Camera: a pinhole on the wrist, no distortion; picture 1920 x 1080 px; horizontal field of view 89.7 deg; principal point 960.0 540.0 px. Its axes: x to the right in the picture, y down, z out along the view. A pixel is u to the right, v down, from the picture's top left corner.
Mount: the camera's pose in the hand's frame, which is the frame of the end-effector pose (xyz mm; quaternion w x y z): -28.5 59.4 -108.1 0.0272 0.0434 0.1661 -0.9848
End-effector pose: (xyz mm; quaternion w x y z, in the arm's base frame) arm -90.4 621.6 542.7 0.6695 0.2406 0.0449 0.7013
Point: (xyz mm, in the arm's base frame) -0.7 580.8 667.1
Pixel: 798 542
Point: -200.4 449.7 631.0
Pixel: outside the picture
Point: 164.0 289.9 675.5
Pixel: 1402 633
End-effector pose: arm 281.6 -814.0 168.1 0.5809 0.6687 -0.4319 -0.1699
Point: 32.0 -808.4 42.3
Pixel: 1314 431
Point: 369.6 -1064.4 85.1
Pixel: outside the picture
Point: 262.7 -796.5 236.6
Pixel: 580 69
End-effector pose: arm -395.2 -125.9 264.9 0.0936 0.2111 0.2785 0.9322
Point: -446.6 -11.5 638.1
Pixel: 220 71
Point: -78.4 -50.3 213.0
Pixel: 1691 736
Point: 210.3 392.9 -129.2
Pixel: outside the picture
